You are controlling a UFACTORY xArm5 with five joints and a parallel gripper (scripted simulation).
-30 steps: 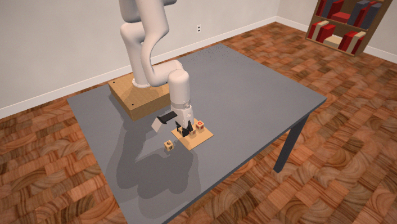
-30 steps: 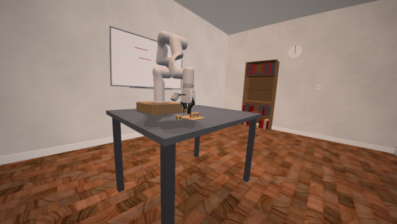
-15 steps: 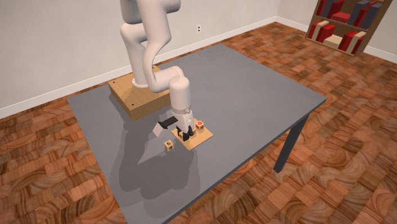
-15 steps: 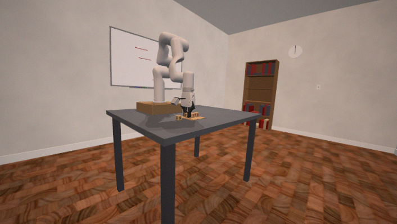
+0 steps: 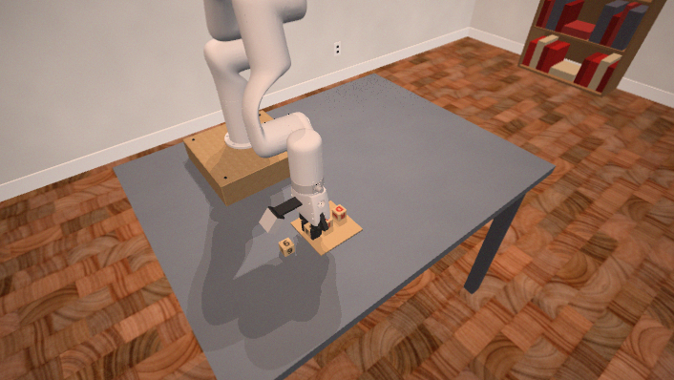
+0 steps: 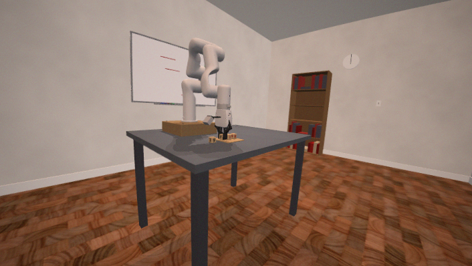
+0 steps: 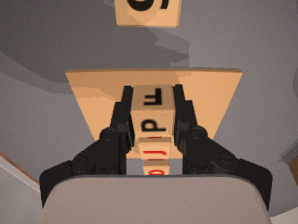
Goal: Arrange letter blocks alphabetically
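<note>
The tan mat lies 5 cm to the left of my hand and 3 cm below it. Round my hand: wooden block 10 cm to the left, 1 cm below, 1 cm behind.
</note>
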